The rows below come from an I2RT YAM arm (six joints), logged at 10 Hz.
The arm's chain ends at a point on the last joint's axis. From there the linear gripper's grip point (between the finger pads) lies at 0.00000 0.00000 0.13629 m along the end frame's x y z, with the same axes.
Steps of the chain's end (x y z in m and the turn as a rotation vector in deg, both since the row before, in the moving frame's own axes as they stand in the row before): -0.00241 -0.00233 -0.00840 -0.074 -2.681 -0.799; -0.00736 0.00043 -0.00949 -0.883 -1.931 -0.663; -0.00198 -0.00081 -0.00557 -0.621 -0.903 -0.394; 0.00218 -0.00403 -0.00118 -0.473 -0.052 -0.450; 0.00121 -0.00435 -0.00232 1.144 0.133 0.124; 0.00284 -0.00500 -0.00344 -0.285 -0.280 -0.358
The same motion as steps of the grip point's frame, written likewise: -0.00878 -0.00211 -0.00855 -0.074 -2.681 -0.799; -0.01194 0.00256 -0.00958 -0.883 -1.931 -0.663; -0.00412 0.00067 -0.00559 -0.621 -0.903 -0.394; 0.00206 -0.00290 -0.00118 -0.473 -0.052 -0.450; 0.00153 -0.00707 -0.00235 1.144 0.133 0.124; 0.00218 -0.00432 -0.00344 -0.285 -0.280 -0.358
